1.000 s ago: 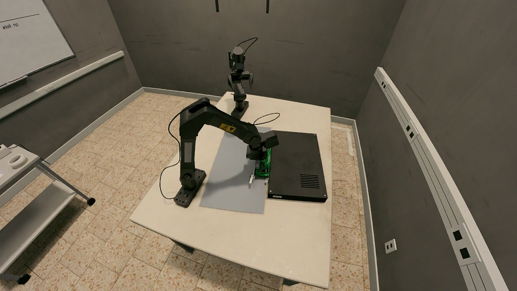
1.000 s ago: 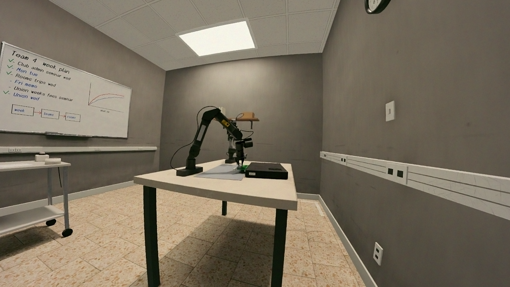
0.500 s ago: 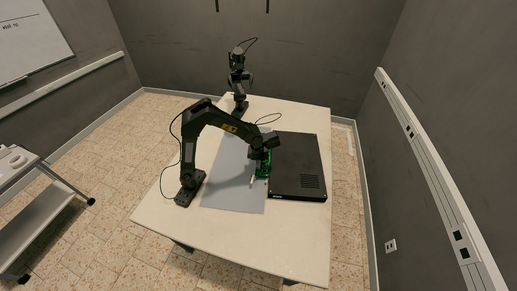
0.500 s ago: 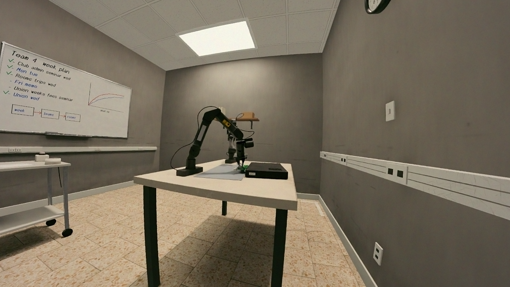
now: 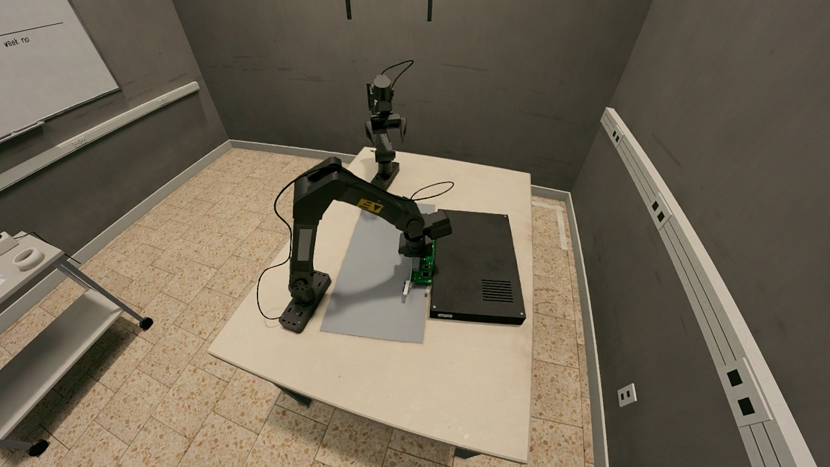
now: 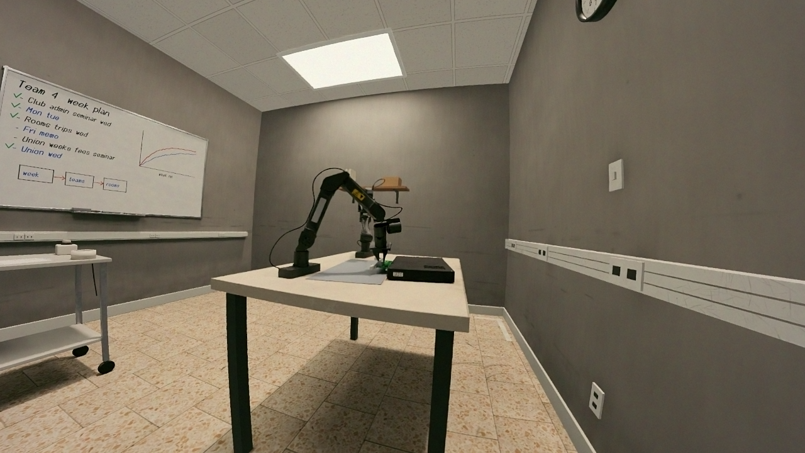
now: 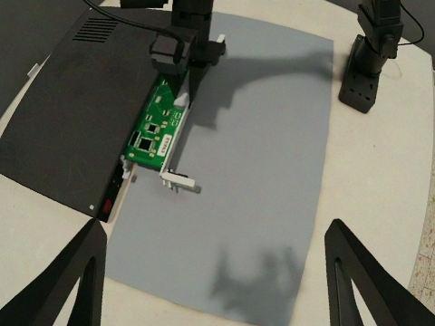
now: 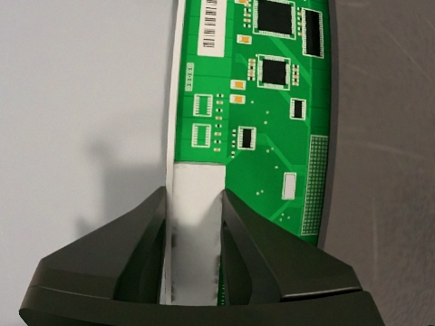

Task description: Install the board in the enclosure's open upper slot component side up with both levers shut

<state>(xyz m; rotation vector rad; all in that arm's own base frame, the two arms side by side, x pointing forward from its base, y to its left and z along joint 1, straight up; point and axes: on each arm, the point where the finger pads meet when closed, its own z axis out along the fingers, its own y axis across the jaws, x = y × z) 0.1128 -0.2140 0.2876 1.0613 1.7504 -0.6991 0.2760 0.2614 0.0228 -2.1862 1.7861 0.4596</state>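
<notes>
The grey mat is 10 cm behind my right hand, 6 cm below it and 1 cm to the right of it. Round my right hand: black enclosure (17 cm ahead, 4 cm to the left, 1 cm below).
</notes>
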